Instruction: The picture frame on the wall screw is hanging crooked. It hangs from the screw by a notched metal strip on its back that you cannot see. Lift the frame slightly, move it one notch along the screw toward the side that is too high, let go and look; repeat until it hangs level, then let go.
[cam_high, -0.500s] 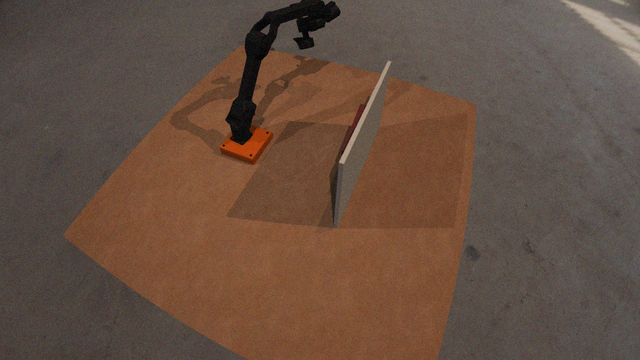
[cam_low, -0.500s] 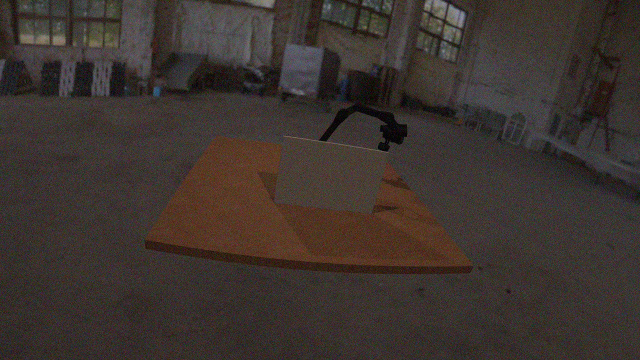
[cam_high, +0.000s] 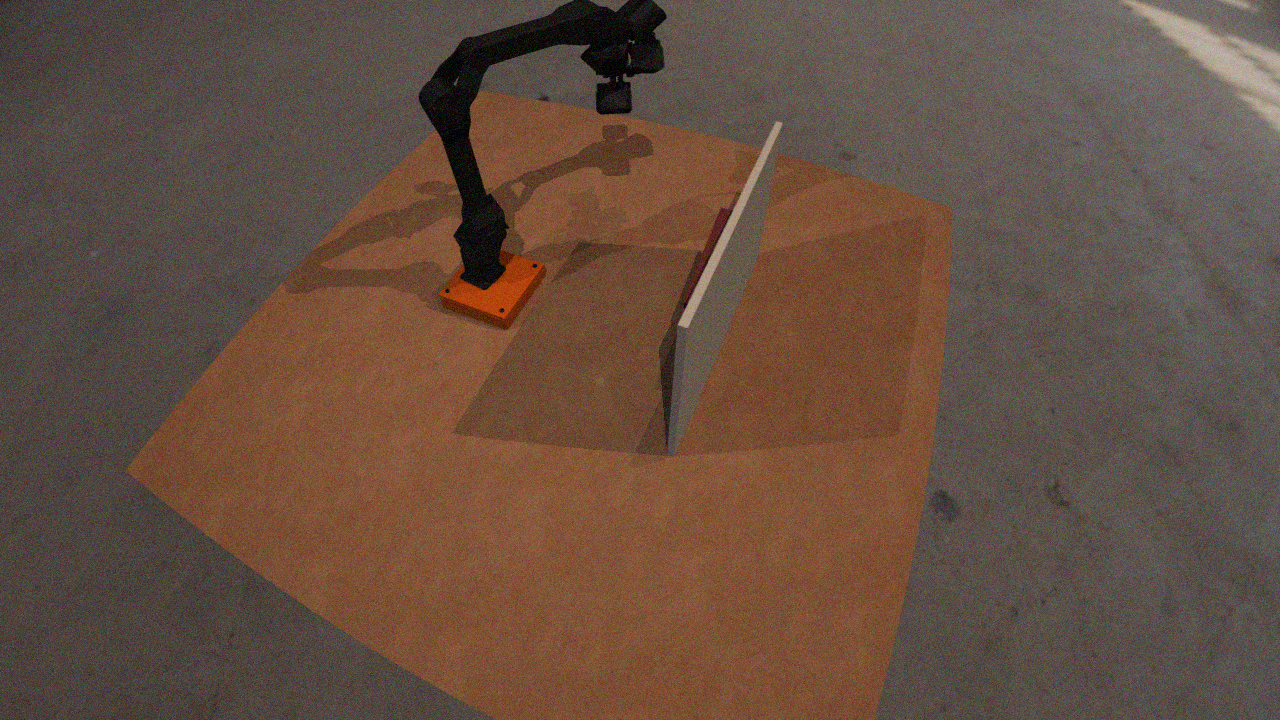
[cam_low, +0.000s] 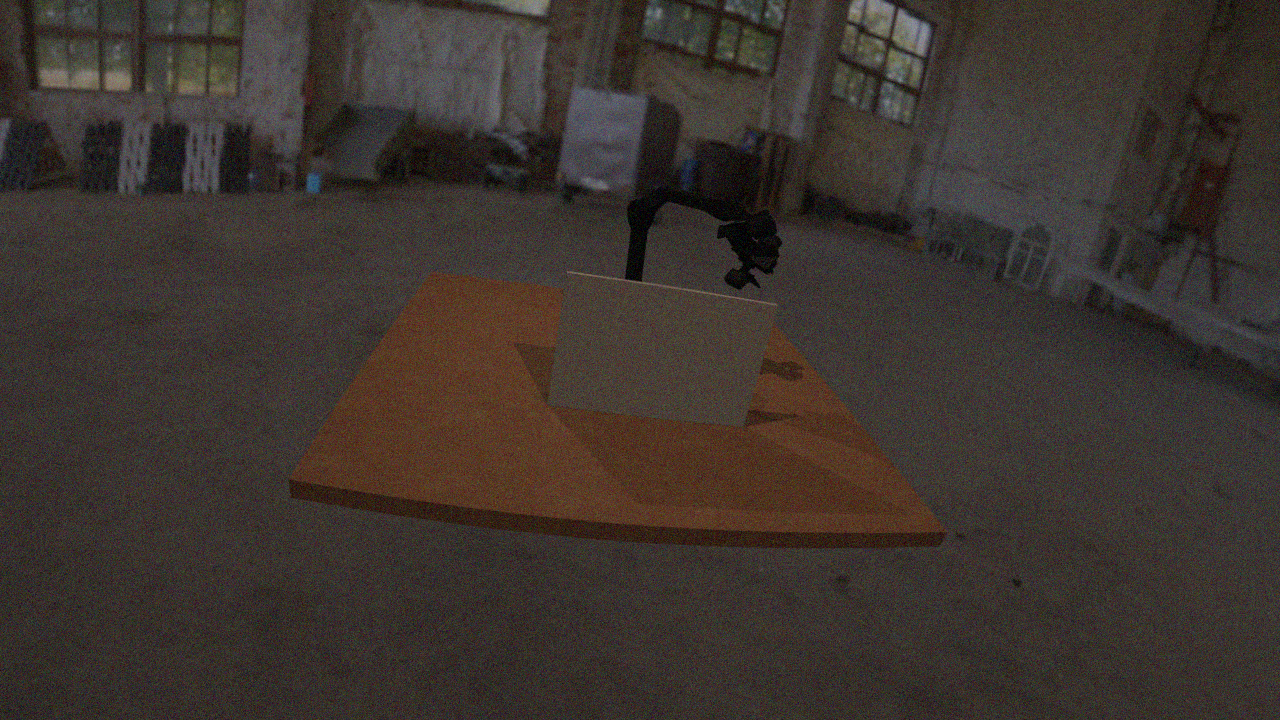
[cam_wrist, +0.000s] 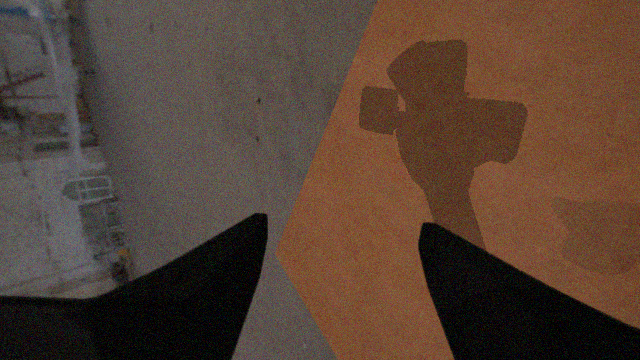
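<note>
My gripper tip is now 360 mm short of the dark red picture frame, 290 mm to the left of it and 120 mm above it. The rest, counted from my gripper tip: white wall panel: 370 mm ahead, 280 mm to the right, 130 mm below.
</note>
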